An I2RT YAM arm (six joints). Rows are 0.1 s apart.
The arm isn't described. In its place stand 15 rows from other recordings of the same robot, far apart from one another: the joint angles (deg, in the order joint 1, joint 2, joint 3, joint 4, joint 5, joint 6), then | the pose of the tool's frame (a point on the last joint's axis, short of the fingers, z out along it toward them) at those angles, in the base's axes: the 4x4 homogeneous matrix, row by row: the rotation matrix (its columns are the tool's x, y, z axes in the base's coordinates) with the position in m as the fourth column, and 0 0 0 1 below.
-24.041 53.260 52.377 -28.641 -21.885 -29.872 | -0.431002 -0.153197 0.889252 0.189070; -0.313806 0.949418 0.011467 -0.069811; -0.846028 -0.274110 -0.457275 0.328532; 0 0 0 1
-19.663 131.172 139.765 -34.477 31.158 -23.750 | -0.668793 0.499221 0.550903 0.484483; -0.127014 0.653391 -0.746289 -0.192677; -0.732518 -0.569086 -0.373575 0.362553; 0 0 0 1
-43.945 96.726 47.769 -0.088 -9.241 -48.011 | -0.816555 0.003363 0.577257 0.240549; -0.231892 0.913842 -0.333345 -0.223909; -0.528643 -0.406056 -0.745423 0.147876; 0 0 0 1
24.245 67.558 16.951 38.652 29.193 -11.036 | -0.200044 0.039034 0.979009 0.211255; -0.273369 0.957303 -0.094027 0.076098; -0.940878 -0.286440 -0.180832 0.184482; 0 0 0 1
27.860 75.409 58.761 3.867 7.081 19.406 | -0.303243 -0.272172 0.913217 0.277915; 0.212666 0.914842 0.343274 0.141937; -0.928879 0.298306 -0.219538 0.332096; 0 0 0 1
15.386 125.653 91.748 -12.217 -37.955 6.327 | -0.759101 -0.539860 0.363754 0.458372; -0.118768 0.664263 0.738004 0.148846; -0.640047 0.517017 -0.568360 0.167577; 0 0 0 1
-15.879 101.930 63.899 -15.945 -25.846 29.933 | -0.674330 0.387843 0.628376 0.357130; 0.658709 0.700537 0.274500 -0.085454; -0.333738 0.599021 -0.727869 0.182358; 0 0 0 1
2.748 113.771 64.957 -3.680 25.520 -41.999 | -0.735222 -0.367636 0.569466 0.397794; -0.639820 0.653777 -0.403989 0.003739; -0.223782 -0.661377 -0.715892 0.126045; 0 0 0 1
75.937 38.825 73.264 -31.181 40.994 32.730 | -0.298203 -0.489506 0.819426 0.042859; 0.489028 0.658901 0.571578 0.074992; -0.819711 0.571169 0.042896 0.472785; 0 0 0 1
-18.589 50.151 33.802 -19.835 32.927 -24.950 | -0.795639 0.383586 0.468850 0.170757; -0.105963 0.673911 -0.731174 -0.077846; -0.596431 -0.631432 -0.495544 0.243464; 0 0 0 1
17.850 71.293 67.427 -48.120 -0.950 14.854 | -0.805934 -0.113386 0.581045 0.239031; 0.009751 0.978811 0.204531 0.077595; -0.591925 0.170504 -0.787752 0.320554; 0 0 0 1
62.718 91.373 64.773 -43.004 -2.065 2.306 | -0.465254 -0.875929 0.127616 0.141159; -0.814385 0.480068 0.326055 0.276502; -0.346865 0.047770 -0.936698 0.218667; 0 0 0 1
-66.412 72.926 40.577 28.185 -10.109 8.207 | 0.090033 0.827794 0.553761 0.121903; 0.145000 0.539200 -0.829602 -0.263569; -0.985327 0.154987 -0.071484 0.277543; 0 0 0 1
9.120 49.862 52.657 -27.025 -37.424 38.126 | -0.734295 -0.279278 0.618720 0.179095; 0.378709 0.587896 0.714814 0.050662; -0.563375 0.759199 -0.325924 0.345231; 0 0 0 1
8.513 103.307 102.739 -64.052 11.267 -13.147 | -0.855927 -0.263958 0.444651 0.369949; -0.353669 0.926151 -0.131001 0.048342; -0.377235 -0.269387 -0.886072 0.329580; 0 0 0 1
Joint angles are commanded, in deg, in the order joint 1, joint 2, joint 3, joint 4, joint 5, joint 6. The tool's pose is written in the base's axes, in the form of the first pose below.
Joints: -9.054, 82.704, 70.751, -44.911, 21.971, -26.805
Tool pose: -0.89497 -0.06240 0.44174 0.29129; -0.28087 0.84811 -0.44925 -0.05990; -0.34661 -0.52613 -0.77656 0.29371; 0 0 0 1
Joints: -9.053, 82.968, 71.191, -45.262, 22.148, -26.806
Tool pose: -0.89662 -0.06280 0.43833 0.29215; -0.28010 0.84712 -0.45160 -0.06014; -0.34295 -0.52769 -0.77713 0.29449; 0 0 0 1
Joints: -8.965, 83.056, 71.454, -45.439, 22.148, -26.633
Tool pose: -0.89639 -0.06141 0.43899 0.29260; -0.27892 0.84787 -0.45092 -0.05975; -0.34451 -0.52664 -0.77715 0.29531; 0 0 0 1
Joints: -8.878, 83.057, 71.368, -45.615, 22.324, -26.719
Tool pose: -0.89802 -0.06524 0.43509 0.29227; -0.28069 0.84649 -0.45241 -0.05934; -0.33878 -0.52840 -0.77848 0.29470; 0 0 0 1
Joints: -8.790, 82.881, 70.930, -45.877, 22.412, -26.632
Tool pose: -0.90102 -0.06935 0.42820 0.29077; -0.28000 0.84693 -0.45201 -0.05870; -0.33131 -0.52716 -0.78252 0.29294; 0 0 0 1
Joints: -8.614, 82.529, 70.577, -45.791, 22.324, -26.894
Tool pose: -0.89903 -0.07588 0.43126 0.28951; -0.28702 0.84591 -0.44951 -0.05753; -0.33069 -0.52790 -0.78228 0.29279; 0 0 0 1
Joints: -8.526, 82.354, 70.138, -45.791, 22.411, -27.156
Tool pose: -0.90001 -0.08312 0.42786 0.28841; -0.29173 0.84422 -0.44965 -0.05696; -0.32383 -0.52951 -0.78406 0.29128; 0 0 0 1
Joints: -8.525, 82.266, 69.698, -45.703, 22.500, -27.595
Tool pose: -0.90110 -0.09187 0.42377 0.28762; -0.29767 0.84170 -0.45048 -0.05689; -0.31530 -0.53207 -0.78580 0.28944; 0 0 0 1
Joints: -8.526, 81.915, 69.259, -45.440, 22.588, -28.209
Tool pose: -0.89944 -0.09931 0.42562 0.28629; -0.30647 0.83761 -0.45220 -0.05675; -0.31159 -0.53716 -0.78381 0.28902; 0 0 0 1
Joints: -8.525, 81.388, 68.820, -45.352, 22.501, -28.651
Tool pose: -0.89739 -0.10519 0.42852 0.28420; -0.31341 0.83558 -0.45121 -0.05638; -0.31060 -0.53921 -0.78280 0.28921; 0 0 0 1
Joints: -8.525, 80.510, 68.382, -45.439, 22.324, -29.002
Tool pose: -0.89419 -0.10856 0.43433 0.28079; -0.31948 0.83436 -0.44919 -0.05576; -0.31362 -0.54042 -0.78076 0.29082; 0 0 0 1
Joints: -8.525, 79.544, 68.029, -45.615, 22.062, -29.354
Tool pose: -0.89015 -0.11171 0.44176 0.27710; -0.32595 0.83356 -0.44602 -0.05506; -0.31840 -0.54102 -0.77840 0.29314; 0 0 0 1
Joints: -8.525, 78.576, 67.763, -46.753, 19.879, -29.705
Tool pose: -0.88345 -0.13587 0.44839 0.27240; -0.33879 0.84632 -0.41105 -0.05307; -0.32363 -0.51505 -0.79372 0.29453; 0 0 0 1
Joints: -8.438, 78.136, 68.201, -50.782, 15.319, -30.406
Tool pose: -0.88043 -0.20437 0.42787 0.26608; -0.36288 0.87124 -0.33056 -0.04898; -0.30522 -0.44630 -0.84122 0.29420; 0 0 0 1
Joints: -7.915, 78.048, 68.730, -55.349, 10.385, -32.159
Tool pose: -0.87063 -0.29716 0.39204 0.26006; -0.40754 0.88203 -0.23650 -0.04263; -0.27551 -0.36568 -0.88903 0.29278; 0 0 0 1
